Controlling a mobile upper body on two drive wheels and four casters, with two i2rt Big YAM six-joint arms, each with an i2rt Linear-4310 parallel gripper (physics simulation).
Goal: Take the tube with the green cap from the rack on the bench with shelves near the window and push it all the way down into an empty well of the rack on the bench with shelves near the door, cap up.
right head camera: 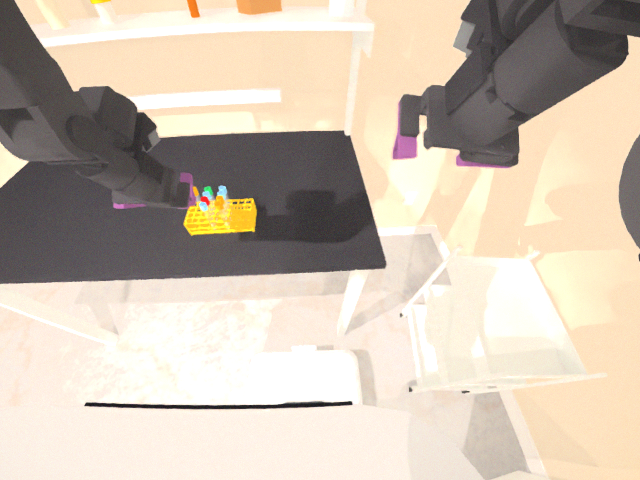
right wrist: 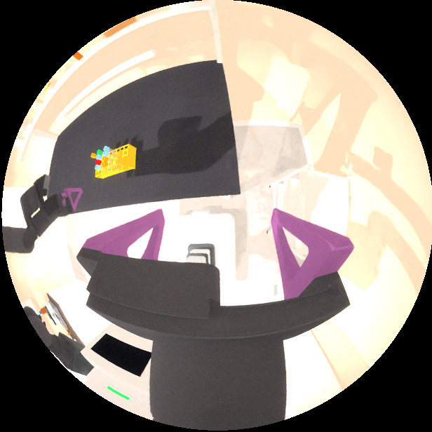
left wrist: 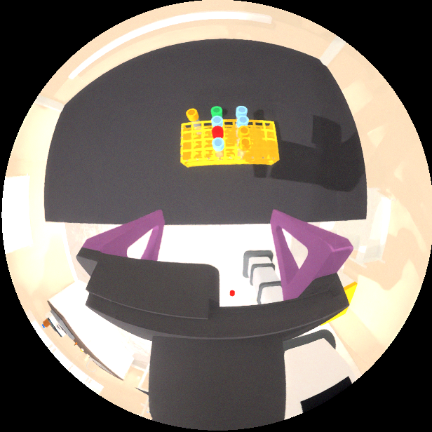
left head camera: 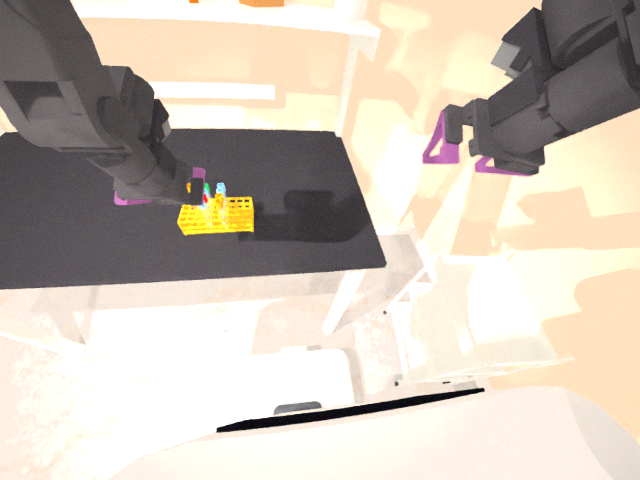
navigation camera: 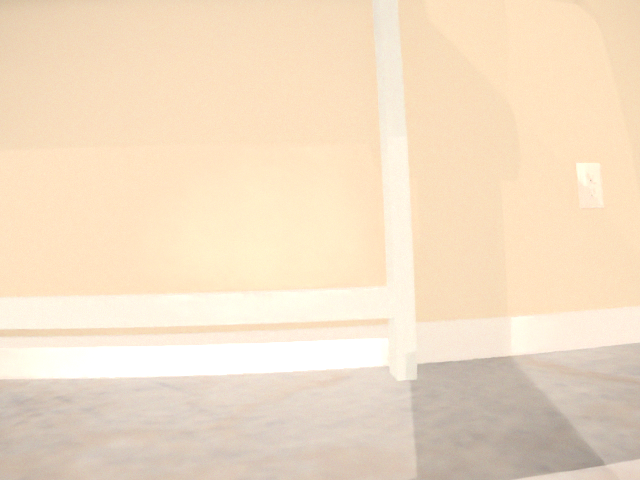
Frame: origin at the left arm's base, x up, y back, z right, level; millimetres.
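Seen in the pictures: left gripper, fingertip midpoint: [right head camera: 173,201] [left head camera: 177,198]; right gripper, fingertip midpoint: [right head camera: 425,158] [left head camera: 450,163].
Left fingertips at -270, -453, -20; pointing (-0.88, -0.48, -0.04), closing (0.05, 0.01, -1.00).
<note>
A point is followed by its place in that frame, as x, y, z.
The tube with the green cap [left head camera: 206,188] @(-381, -611, -22) [right head camera: 208,190] @(-378, -612, -23) [left wrist: 216,111] [right wrist: 100,152] stands cap up at the far edge of a yellow rack [left head camera: 242,225] @(-466, -547, 69) [right head camera: 244,221] @(-464, -564, 70) [right wrist: 131,159], among tubes with light blue, red and orange caps. The rack stands on a black-topped bench [left head camera: 289,155] @(-496, -953, 218) [right head camera: 289,160] @(-496, -926, 191) [left wrist: 125,175]; whether it is the window or door bench I cannot tell. My left gripper [left head camera: 162,192] [right head camera: 155,198] [left wrist: 217,215] is open and empty, left of the rack in the head views. My right gripper [left head camera: 463,164] @(-116, -369, 442) [right head camera: 439,159] @(-116, -369, 442) [right wrist: 217,214] is open and empty, beyond the bench's right edge.
A white shelf [left head camera: 310,21] @(-41, -868, 262) [right head camera: 310,23] @(-42, -868, 284) with several items runs above the back of the bench. A pale cart [left head camera: 485,370] @(-1012, -115, 1092) [right head camera: 516,382] @(-998, -108, 1127) stands at the right. A white bench leg [navigation camera: 397,206] @(-1075, -1087, 416) and a wall outlet [navigation camera: 589,185] @(-1011, -1230, 953) show in the navigation view.
</note>
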